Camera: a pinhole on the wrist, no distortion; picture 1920 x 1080 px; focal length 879.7 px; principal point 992.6 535.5 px. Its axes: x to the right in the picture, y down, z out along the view. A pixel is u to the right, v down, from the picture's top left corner.
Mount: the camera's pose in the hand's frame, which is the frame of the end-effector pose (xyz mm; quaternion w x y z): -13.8 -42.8 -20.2 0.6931 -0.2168 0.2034 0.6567
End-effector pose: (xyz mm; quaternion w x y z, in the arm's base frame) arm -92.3 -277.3 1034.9 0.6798 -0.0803 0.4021 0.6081
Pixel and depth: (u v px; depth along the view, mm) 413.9 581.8 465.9
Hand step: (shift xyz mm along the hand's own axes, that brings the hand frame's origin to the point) -56.4 -29.2 536.2
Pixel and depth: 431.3 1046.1 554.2
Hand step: -355.9 -4.9 625.7
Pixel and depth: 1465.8 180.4 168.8
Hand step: 58.7 124.7 69.6
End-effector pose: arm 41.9 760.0 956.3 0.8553 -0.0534 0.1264 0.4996
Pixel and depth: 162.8 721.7 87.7
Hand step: -37.1 -60.2 98.3
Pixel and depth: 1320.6 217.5 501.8
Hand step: 176.2 388.0 292.9
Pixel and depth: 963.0 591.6 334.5
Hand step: -36.6 138.8 260.8
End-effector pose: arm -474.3 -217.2 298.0 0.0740 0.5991 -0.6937 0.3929
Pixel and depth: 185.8 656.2 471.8
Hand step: -103.4 -127.9 611.3
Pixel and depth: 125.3 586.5 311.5
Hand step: -49.5 -117.7 409.7
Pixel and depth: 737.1 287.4 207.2
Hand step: 40.7 22.8 186.4
